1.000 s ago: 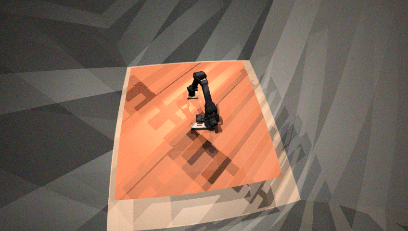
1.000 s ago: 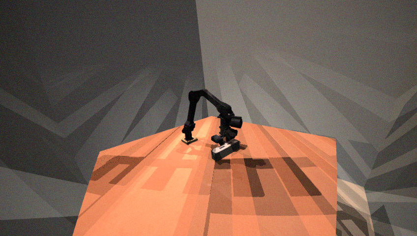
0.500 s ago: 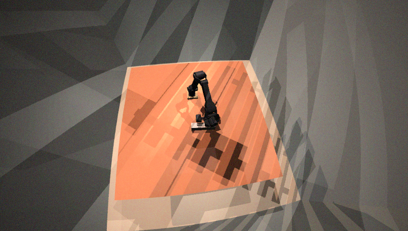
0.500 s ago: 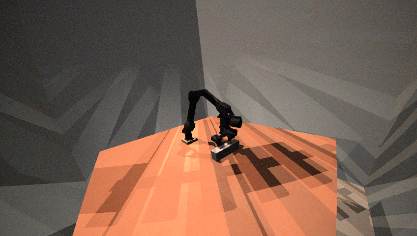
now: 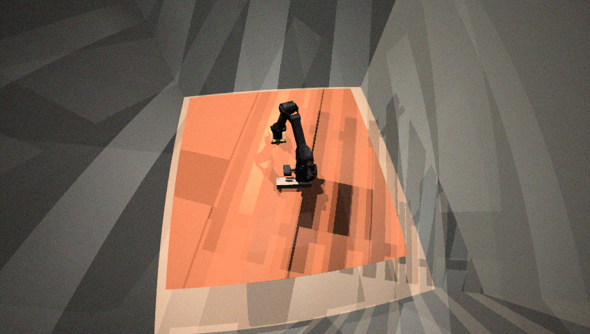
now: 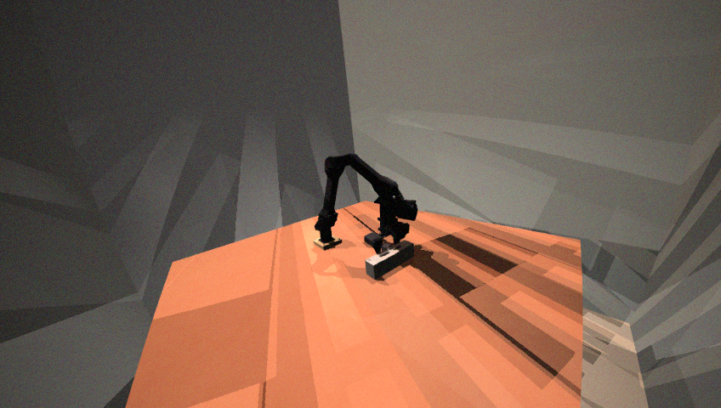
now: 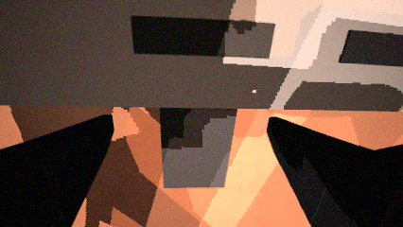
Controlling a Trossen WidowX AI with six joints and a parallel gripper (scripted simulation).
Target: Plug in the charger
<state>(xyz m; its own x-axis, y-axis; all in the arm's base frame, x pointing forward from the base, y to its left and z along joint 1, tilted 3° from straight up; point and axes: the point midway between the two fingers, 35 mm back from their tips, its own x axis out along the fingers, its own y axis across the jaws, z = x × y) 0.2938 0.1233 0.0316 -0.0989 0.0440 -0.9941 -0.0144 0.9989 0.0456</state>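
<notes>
Right now my gripper tip is 2 cm short of the black two-prong charger and 1 cm below it.
</notes>
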